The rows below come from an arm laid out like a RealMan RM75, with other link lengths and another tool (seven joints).
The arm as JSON. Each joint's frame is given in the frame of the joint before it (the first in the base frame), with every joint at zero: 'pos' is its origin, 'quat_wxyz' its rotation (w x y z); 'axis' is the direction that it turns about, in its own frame. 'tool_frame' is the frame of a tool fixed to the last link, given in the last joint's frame.
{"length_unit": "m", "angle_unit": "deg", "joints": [
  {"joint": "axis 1", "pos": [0.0, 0.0, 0.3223], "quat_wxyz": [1.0, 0.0, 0.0, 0.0], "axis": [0.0, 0.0, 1.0]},
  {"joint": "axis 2", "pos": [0.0, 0.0, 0.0], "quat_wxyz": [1.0, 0.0, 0.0, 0.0], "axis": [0.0, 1.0, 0.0]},
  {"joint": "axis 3", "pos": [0.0, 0.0, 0.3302], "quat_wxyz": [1.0, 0.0, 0.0, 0.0], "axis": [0.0, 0.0, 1.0]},
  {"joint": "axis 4", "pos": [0.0, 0.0, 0.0], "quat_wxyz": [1.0, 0.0, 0.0, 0.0], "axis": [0.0, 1.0, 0.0]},
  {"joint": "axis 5", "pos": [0.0, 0.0, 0.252], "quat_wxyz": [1.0, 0.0, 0.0, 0.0], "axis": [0.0, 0.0, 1.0]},
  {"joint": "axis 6", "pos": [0.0, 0.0, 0.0], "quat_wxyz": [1.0, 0.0, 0.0, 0.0], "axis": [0.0, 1.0, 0.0]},
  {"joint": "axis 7", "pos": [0.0, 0.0, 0.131], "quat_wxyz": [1.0, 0.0, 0.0, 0.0], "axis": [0.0, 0.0, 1.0]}
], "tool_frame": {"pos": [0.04, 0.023, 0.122], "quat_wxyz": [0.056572, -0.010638, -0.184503, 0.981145]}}
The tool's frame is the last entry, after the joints.
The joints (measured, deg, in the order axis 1, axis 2, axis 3, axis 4, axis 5, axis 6, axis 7), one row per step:
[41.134, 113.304, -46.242, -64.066, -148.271, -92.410, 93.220]
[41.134, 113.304, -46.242, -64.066, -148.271, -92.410, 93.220]
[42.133, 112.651, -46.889, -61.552, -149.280, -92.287, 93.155]
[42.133, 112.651, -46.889, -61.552, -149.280, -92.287, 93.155]
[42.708, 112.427, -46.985, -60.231, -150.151, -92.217, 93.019]
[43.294, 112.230, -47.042, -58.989, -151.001, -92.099, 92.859]
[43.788, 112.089, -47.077, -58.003, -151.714, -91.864, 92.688]
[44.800, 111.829, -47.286, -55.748, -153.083, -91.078, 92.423]
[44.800, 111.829, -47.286, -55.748, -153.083, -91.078, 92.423]
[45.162, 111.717, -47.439, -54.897, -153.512, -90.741, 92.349]
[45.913, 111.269, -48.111, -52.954, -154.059, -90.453, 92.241]
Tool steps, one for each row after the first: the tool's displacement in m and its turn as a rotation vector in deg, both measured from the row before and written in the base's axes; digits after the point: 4 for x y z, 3 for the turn. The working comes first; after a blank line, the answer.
Tool pose at each row, in the base's axes (x y z in m, rotation vector in deg; the steps are taken from these numbers as rounded here):
[0.3482, 0.4836, 0.0632, 1.062, 153.476, 58.053]
[0.3482, 0.4836, 0.0632, 1.062, 153.476, 58.053]
[0.3522, 0.4833, 0.0604, 1.175, 153.156, 55.355]
[0.3522, 0.4833, 0.0604, 1.175, 153.156, 55.355]
[0.3549, 0.4829, 0.0589, 1.278, 152.820, 53.945]
[0.3572, 0.4829, 0.0577, 1.273, 152.470, 52.702]
[0.3590, 0.4836, 0.0568, 1.135, 152.106, 51.879]
[0.3627, 0.4853, 0.0539, 0.926, 151.352, 50.242]
[0.3627, 0.4853, 0.0539, 0.926, 151.352, 50.242]
[0.3640, 0.4859, 0.0527, 0.812, 151.079, 49.655]
[0.3663, 0.4856, 0.0505, 0.542, 150.770, 47.740]

[0.0000, 0.0000, 0.0000, 0.000, 0.000, 0.000]
[0.0040, -0.0003, -0.0028, -1.657, -1.035, -0.729]
[0.0000, 0.0000, 0.0000, 0.000, 0.000, 0.000]
[0.0027, -0.0004, -0.0015, -0.831, -0.669, -0.456]
[0.0023, 0.0000, -0.0012, -0.737, -0.654, -0.354]
[0.0018, 0.0007, -0.0009, -0.477, -0.581, -0.183]
[0.0037, 0.0017, -0.0029, -0.943, -1.161, -0.412]
[0.0000, 0.0000, 0.0000, 0.000, 0.000, 0.000]
[0.0013, 0.0006, -0.0012, -0.345, -0.425, -0.122]
[0.0023, -0.0003, -0.0022, -1.244, -0.823, -0.310]

